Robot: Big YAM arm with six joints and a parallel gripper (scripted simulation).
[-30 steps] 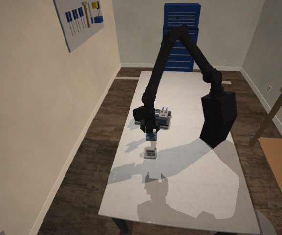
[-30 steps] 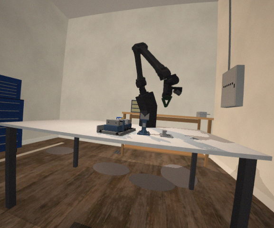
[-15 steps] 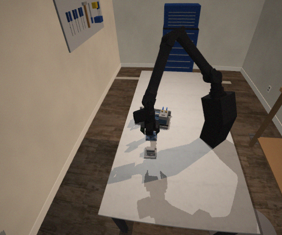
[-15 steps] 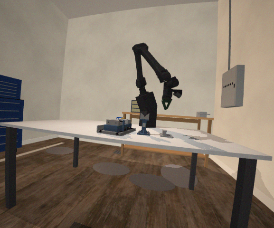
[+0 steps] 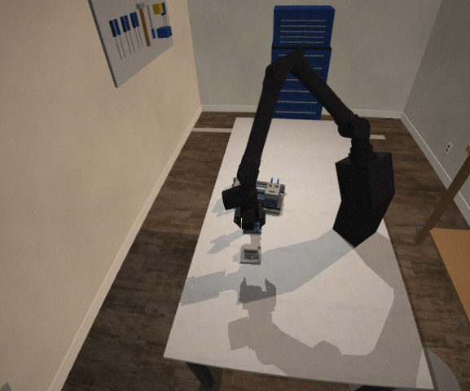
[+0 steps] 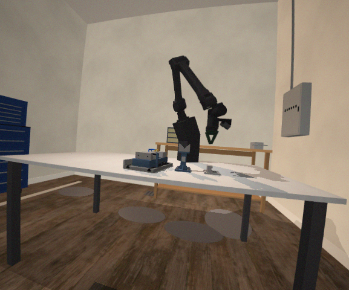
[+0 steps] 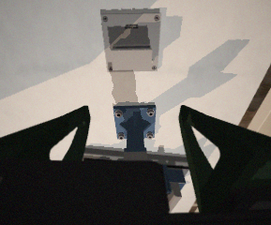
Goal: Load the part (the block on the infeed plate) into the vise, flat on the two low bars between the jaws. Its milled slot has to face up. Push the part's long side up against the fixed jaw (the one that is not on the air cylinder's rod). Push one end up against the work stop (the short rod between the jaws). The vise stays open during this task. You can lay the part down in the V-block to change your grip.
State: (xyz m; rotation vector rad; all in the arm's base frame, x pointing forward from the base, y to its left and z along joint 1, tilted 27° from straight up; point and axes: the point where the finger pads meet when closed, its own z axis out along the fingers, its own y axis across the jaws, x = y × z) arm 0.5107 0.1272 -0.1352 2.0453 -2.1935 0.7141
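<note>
My hand is 15 cm above the part and 1 cm to the right of it. Round my hand: post: 15 cm to the right, 12 cm below, 2 cm behind; infeed plate: 17 cm below, 2 cm to the left; work stop rod: 32 cm to the right, 9 cm below, 4 cm ahead.
</note>
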